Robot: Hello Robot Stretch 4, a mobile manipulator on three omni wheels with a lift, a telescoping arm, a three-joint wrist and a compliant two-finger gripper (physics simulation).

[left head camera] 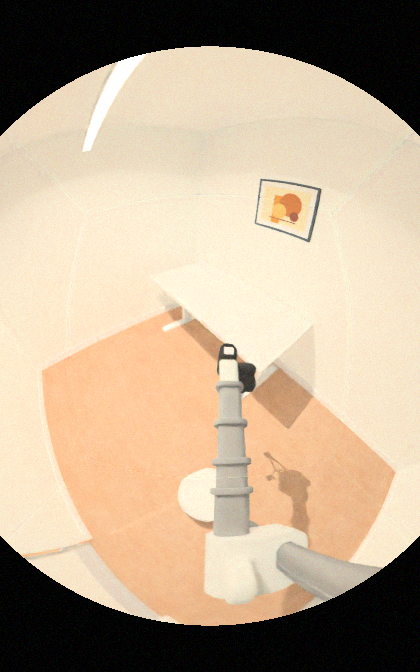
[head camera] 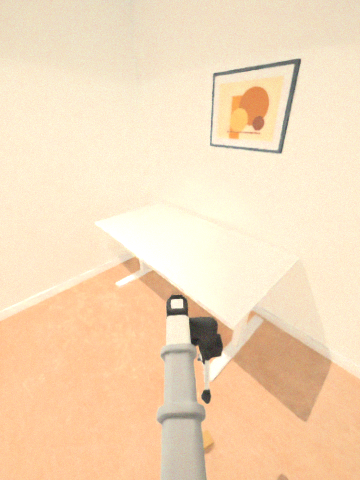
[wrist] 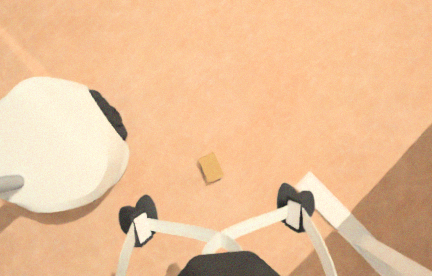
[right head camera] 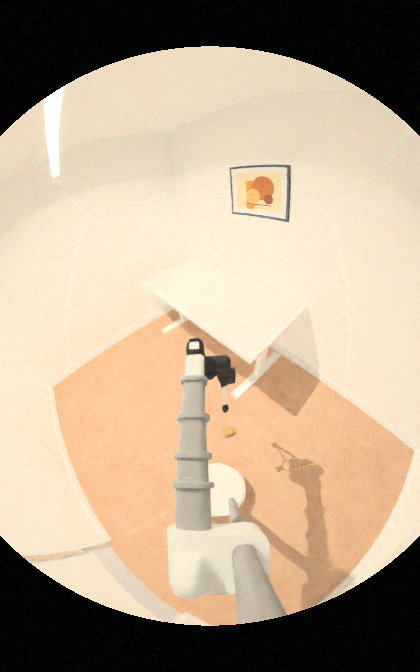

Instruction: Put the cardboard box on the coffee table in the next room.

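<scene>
A small tan cardboard box [head camera: 207,440] [right head camera: 228,431] [wrist: 210,167] lies on the floor. In the wrist view it is a little above the centre of the gap between the fingertips in the picture, apart from them. In the head camera view it shows right beside the arm near the bottom. My gripper [wrist: 216,204] is open and empty, pointing down high above the floor. In the left head camera view the arm hides the box and the fingers. The coffee table does not show in these views.
A white desk [head camera: 200,250] [left head camera: 240,305] [right head camera: 230,310] stands by the walls beyond the arm; its foot [wrist: 325,202] shows near the right finger. My round white base [left head camera: 197,495] [right head camera: 227,490] [wrist: 55,145] is left of the box in the wrist view. A framed picture [head camera: 250,107] hangs above.
</scene>
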